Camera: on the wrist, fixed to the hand. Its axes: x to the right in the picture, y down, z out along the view.
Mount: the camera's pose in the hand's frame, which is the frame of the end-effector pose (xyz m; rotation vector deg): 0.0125 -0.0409 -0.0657 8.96 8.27 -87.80
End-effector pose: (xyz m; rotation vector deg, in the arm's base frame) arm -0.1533 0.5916 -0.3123 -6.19 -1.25 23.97
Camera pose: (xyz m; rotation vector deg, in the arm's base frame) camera -0.1225 0.5530 -0.3732 2.97 4.05 -64.05
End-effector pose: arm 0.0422 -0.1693 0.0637 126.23 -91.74 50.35
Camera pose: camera 0.0624 -0.1285 0.1275 140.27 24.69 32.04
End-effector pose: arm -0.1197 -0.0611 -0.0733 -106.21 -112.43 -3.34
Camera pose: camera -0.1405 -0.0747 0.0011 4.45 -150.59 -25.18
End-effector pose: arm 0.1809 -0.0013 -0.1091 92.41 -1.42 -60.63
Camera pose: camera 0.2094 0.0572 -0.1528 99.32 82.68 -117.28
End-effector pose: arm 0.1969 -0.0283 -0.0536 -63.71 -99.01 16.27
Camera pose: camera 0.2291 -0.0606 0.0102 26.65 -108.44 -33.87
